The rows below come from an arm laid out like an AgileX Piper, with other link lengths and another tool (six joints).
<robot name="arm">
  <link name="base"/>
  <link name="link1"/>
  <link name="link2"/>
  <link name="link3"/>
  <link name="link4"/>
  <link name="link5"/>
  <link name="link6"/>
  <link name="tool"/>
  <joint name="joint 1" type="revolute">
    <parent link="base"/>
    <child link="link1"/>
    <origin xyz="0 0 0.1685" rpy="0 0 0"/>
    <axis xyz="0 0 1"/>
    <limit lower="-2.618" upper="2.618"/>
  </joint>
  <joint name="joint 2" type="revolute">
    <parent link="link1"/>
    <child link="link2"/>
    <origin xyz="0 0 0" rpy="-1.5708 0 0"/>
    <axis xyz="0 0 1"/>
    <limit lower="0" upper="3.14"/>
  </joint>
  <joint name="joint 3" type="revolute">
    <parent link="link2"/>
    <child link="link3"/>
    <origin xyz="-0.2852 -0.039 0" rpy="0 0 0"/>
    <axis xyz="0 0 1"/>
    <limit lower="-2.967" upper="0"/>
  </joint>
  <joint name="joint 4" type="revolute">
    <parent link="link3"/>
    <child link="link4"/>
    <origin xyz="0.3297 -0.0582 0" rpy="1.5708 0 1.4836"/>
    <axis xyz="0 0 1"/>
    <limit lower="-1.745" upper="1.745"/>
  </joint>
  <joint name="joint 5" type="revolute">
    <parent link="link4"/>
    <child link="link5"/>
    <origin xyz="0 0 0" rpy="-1.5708 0 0"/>
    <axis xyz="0 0 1"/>
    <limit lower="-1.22" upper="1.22"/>
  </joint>
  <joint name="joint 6" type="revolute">
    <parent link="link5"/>
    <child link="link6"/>
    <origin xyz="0 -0.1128 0" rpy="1.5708 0 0"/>
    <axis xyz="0 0 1"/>
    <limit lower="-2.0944" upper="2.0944"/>
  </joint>
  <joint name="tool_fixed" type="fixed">
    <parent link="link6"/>
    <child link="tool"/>
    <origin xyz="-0.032 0.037 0.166" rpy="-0.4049 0 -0.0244"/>
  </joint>
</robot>
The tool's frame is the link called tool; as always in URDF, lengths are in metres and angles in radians.
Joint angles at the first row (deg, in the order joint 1, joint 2, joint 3, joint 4, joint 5, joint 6):
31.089 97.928 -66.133 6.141 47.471 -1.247
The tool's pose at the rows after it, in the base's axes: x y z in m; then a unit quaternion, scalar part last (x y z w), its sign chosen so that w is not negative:
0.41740, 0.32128, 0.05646, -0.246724, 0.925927, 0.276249, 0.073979
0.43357, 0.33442, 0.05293, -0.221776, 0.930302, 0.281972, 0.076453
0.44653, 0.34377, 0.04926, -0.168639, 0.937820, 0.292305, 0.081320
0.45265, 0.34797, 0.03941, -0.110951, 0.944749, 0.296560, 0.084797
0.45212, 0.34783, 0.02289, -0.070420, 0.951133, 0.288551, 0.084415
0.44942, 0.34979, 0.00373, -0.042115, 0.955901, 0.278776, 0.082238
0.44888, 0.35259, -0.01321, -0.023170, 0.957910, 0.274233, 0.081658
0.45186, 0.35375, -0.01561, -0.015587, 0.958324, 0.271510, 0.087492
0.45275, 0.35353, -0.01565, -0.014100, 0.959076, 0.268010, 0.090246
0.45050, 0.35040, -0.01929, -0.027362, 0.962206, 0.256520, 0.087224
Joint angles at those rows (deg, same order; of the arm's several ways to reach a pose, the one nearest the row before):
31.504 102.903 -70.473 6.588 46.342 2.513
32.009 106.707 -74.881 6.588 46.880 6.029
32.539 109.425 -77.876 6.731 47.106 12.744
33.356 111.338 -78.945 6.129 46.603 20.538
34.458 113.033 -78.922 4.341 45.974 27.231
35.722 115.162 -79.070 2.670 45.247 32.613
36.506 117.284 -79.363 1.877 44.088 35.980
36.887 117.883 -79.783 0.827 43.686 38.021
37.127 117.991 -79.972 0.000 43.792 39.025
37.348 118.240 -80.001 -1.336 44.428 38.532

